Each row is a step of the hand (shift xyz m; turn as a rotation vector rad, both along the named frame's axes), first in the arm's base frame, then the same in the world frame.
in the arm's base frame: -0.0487 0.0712 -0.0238 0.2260 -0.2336 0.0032
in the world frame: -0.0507 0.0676 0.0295 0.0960 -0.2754 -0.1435
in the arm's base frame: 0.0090 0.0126 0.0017 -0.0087 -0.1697 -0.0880
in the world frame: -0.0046 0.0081 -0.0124 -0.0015 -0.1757 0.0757
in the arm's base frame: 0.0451 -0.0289 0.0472 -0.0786 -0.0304 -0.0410
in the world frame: 0.0527 -0.0212 -0.0433 -0.0186 -0.0146 0.0907
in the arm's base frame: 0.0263 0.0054 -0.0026 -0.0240 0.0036 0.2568
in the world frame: -0.0062 -0.0058 -0.0256 0.2285 0.1155 -0.0310
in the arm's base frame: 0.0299 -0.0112 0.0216 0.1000 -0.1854 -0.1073
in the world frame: 0.0227 -0.0112 -0.0291 -0.0175 -0.2351 -0.0173
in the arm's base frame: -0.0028 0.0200 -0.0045 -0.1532 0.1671 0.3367
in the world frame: -0.0129 0.0160 -0.0023 0.2330 0.3314 0.0256
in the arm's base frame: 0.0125 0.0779 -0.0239 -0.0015 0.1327 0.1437
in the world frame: -0.0570 0.0516 -0.0296 0.0684 0.1707 -0.0667
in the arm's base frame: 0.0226 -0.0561 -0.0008 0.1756 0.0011 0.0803
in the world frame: 0.0233 -0.0556 -0.0045 0.0617 -0.0284 -0.1808
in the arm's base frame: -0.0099 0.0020 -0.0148 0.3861 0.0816 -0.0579
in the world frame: -0.0136 -0.0008 0.0117 -0.1090 -0.0907 -0.3728
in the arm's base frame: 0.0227 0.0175 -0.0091 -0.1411 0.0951 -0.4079
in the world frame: -0.0172 0.0031 -0.0245 -0.3988 -0.0353 0.1872
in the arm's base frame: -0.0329 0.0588 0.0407 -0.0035 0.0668 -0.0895
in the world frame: 0.0116 0.0777 0.0052 -0.1097 0.0213 0.0020
